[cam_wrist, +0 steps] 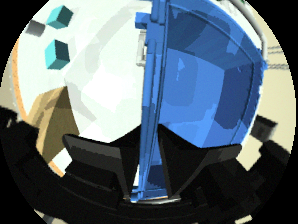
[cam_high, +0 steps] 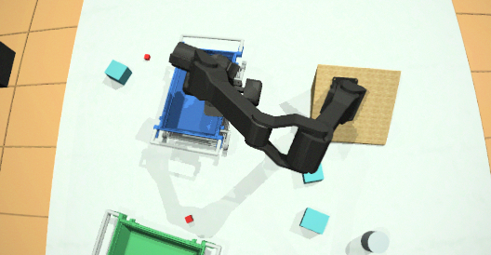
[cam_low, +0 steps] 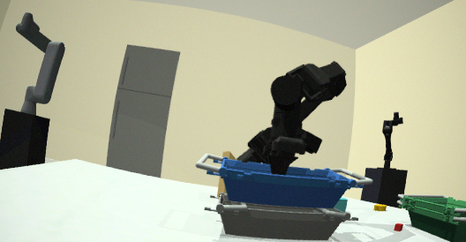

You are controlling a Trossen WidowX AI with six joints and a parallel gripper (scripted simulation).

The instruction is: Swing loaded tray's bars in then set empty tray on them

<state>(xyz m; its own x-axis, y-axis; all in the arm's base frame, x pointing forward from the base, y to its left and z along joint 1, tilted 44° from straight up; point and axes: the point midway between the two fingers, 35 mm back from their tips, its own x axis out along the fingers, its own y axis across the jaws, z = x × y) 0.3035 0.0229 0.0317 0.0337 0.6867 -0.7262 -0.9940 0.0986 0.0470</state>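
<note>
Now: gripper tip 7 cm short of the blue tray, 1 cm to the left of it and 3 cm below it. The rest, counted from my gripper tip: grey cylinder (41 cm behind, 34 cm to the left, 5 cm below).
</note>
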